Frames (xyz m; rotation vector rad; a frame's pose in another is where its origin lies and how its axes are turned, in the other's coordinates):
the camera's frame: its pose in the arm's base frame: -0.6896 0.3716 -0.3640 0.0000 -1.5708 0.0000
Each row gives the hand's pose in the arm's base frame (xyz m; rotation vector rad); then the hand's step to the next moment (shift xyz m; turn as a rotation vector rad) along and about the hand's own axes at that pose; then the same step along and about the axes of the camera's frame.
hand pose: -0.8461 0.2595 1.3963 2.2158 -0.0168 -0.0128
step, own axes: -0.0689 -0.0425 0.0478 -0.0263 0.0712 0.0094
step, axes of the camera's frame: -0.0625 -0.0115 0.0693 0.0513 -0.0499 0.0270
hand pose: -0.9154 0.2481 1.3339 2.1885 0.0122 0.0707
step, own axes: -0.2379 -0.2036 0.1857 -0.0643 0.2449 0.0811
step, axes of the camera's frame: -0.2843 -0.0414 0.2236 0.1495 -0.2103 0.0640
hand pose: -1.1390 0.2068 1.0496 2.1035 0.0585 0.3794
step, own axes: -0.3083 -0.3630 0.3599 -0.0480 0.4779 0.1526
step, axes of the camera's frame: -0.5555 -0.1601 0.1488 0.3136 -0.3909 0.0529
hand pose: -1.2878 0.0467 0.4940 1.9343 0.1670 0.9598
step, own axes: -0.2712 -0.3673 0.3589 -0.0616 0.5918 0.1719
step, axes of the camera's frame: -0.5326 -0.1725 -0.1544 0.3915 -0.4734 0.0786
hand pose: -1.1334 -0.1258 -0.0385 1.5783 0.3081 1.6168
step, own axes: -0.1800 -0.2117 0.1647 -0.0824 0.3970 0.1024
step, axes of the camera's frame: -0.2426 -0.0535 -0.2064 0.2312 -0.3413 0.0703
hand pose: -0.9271 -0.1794 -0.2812 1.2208 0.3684 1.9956
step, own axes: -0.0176 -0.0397 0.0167 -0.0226 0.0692 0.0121
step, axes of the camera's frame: -0.0260 0.0117 -0.0367 0.0322 -0.0647 0.0150
